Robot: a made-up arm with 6 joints.
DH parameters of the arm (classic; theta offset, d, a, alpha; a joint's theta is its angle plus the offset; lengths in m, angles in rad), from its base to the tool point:
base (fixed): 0 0 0 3.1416
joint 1: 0 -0.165 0.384 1.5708
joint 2: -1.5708 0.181 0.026 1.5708
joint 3: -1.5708 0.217 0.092 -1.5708
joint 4: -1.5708 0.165 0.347 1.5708
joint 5: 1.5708 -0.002 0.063 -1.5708
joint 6: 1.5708 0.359 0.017 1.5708
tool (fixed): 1.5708 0.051 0 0
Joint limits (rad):
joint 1: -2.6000..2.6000
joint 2: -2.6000..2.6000
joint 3: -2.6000..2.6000
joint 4: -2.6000..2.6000
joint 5: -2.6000..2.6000
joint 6: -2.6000..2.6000
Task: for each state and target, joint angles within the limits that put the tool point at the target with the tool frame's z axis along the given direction. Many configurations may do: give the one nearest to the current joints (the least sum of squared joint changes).
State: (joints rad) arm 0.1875 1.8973 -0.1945 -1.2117 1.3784 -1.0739
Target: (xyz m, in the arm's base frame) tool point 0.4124 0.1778 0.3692 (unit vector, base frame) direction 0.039 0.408 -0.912
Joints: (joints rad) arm -0.0632 1.8375 -0.2459 -0.8597 0.8215 -1.2801
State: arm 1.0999 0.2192 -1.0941 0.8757 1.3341 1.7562
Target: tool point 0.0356 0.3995 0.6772 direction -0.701 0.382 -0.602
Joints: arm 0.5051 1.1724 -1.6905 0.4146 2.2076 1.7751
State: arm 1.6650 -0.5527 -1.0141 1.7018 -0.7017 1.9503
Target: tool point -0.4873 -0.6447 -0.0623 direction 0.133 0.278 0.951
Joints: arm 1.8144 -1.4053 -1.6284 1.6081 -1.3626 2.0109
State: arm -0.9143 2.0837 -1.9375 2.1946 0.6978 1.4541
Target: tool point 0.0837 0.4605 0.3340 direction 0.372 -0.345 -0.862
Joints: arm -0.9995 2.1598 -2.1246 2.1215 0.5020 1.3267
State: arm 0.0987 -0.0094 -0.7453 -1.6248 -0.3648 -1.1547
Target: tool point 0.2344 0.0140 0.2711 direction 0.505 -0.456 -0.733
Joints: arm 0.0331 0.6692 -0.9085 -1.9835 0.4133 -1.3607
